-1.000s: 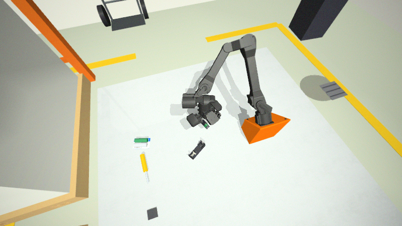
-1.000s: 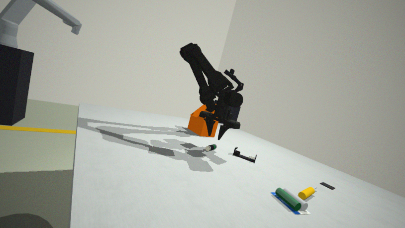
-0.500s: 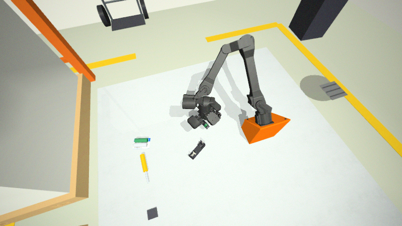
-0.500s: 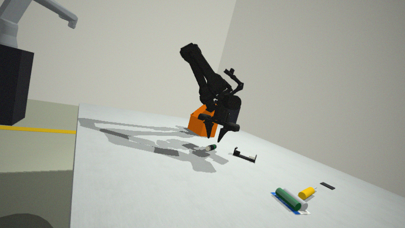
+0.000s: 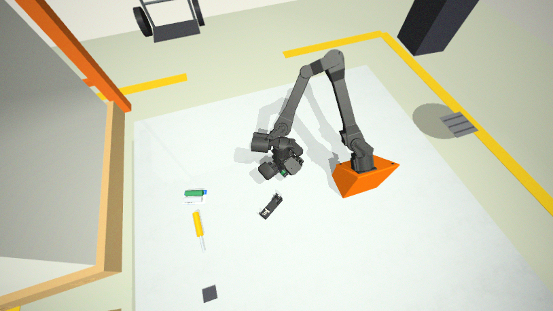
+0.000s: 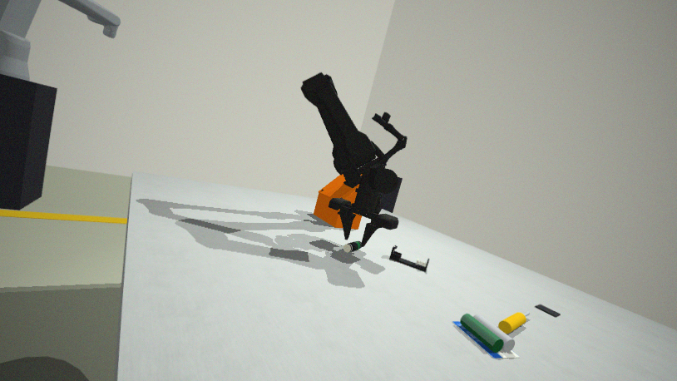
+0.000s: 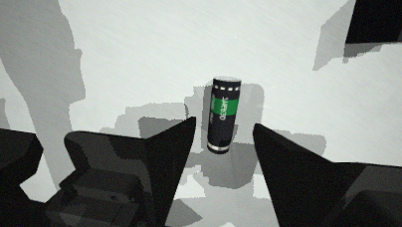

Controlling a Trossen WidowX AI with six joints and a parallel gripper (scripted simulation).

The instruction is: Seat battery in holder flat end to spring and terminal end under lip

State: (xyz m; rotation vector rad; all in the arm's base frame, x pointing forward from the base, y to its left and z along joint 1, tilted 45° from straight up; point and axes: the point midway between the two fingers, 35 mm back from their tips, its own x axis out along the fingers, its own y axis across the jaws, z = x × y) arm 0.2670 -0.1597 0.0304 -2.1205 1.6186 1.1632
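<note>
The battery lies 10 mm below my gripper tip. From my gripper tip the other things lie so: yellow-handled screwdriver: 350 mm ahead, 180 mm to the left, 10 mm below.
</note>
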